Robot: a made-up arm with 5 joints.
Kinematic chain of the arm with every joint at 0, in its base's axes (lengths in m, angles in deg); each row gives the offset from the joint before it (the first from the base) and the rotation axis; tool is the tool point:
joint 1: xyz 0 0 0.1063 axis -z
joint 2: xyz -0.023 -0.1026 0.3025 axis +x
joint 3: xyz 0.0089 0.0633 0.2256 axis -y
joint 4: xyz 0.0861 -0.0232 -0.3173 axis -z
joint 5: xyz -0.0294 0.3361 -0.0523 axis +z
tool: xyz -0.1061 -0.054 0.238
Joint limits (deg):
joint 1: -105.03..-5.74
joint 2: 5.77..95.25
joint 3: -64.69..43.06
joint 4: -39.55..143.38
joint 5: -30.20..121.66
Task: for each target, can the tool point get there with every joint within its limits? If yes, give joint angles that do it. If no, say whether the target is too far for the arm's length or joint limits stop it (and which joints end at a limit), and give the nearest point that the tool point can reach.
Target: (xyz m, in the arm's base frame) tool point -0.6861 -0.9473 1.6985
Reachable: no: too far | nearest point -0.2042 -0.3531 0.7906 | short by 1.187 m
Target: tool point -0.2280 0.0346 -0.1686
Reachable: no: joint limits stop it (at a limit: joint 1, joint 2, joint 3, joint 5) | nearest point -0.0801 0.0371 0.1930 | short by 0.391 m
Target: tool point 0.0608 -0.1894 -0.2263
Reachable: no: joint limits stop it (at a limit: joint 1, joint 3, joint 4, joint 5) | nearest point 0.0556 -0.1333 0.1626 | short by 0.393 m
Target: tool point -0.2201 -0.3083 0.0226
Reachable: no: joint limits stop it (at a limit: joint 1, joint 3, joint 4, joint 5) | nearest point -0.0311 -0.2019 0.2071 | short by 0.285 m
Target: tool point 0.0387 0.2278 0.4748
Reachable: yes | joints -67.14 22.27 -19.36 79.79 33.05
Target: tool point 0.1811 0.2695 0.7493
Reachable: yes | joints -49.72 23.31 28.35 71.12 -1.70
